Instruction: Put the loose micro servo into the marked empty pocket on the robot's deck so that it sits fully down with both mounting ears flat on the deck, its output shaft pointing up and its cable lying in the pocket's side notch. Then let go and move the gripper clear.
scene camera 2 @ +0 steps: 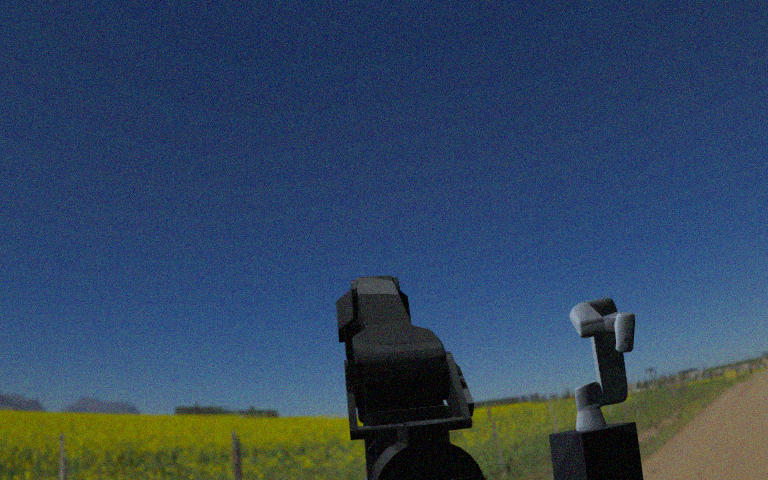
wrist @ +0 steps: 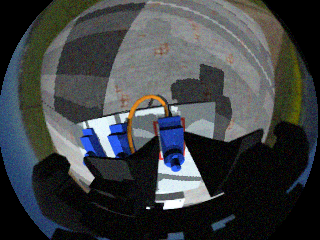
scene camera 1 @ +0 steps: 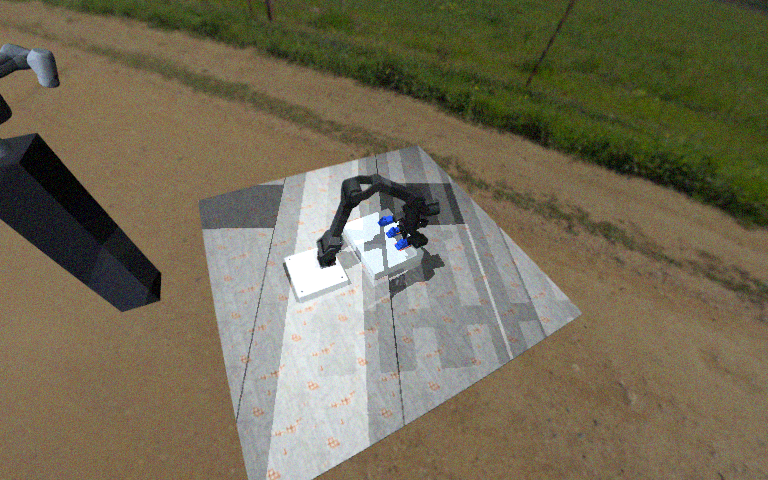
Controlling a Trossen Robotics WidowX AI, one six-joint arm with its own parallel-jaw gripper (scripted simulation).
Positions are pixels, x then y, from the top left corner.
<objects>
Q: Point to a white deck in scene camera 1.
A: At 376, 250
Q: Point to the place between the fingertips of my gripper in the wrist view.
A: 171, 136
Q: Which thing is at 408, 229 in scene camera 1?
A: My gripper.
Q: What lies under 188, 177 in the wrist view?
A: A white deck.
</objects>
